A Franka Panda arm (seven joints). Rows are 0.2 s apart.
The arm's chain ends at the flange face. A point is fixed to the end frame.
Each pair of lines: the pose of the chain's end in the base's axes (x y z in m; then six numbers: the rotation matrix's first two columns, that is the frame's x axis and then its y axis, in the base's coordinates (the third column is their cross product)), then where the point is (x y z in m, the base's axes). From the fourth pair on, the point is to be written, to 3 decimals.
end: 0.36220 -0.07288 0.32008 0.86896 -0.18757 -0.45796 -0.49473 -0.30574 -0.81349
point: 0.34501 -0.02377 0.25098
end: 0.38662 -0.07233 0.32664 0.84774 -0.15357 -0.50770 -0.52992 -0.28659 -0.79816
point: 0.36503 -0.02115 0.26033
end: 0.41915 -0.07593 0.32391 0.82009 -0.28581 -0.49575 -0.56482 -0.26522 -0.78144
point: 0.40370 -0.02643 0.25468
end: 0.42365 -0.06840 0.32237 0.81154 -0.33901 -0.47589 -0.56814 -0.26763 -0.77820
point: 0.411 -0.021 0.251
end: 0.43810 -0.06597 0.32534 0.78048 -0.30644 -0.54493 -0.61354 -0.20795 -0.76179
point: 0.422 -0.013 0.259
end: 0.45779 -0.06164 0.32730 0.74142 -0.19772 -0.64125 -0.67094 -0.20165 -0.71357
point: 0.431 -0.006 0.267
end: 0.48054 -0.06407 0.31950 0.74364 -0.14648 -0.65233 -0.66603 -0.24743 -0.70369
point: 0.449 -0.010 0.260
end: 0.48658 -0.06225 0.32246 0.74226 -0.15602 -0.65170 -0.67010 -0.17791 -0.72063
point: 0.459 -0.004 0.265
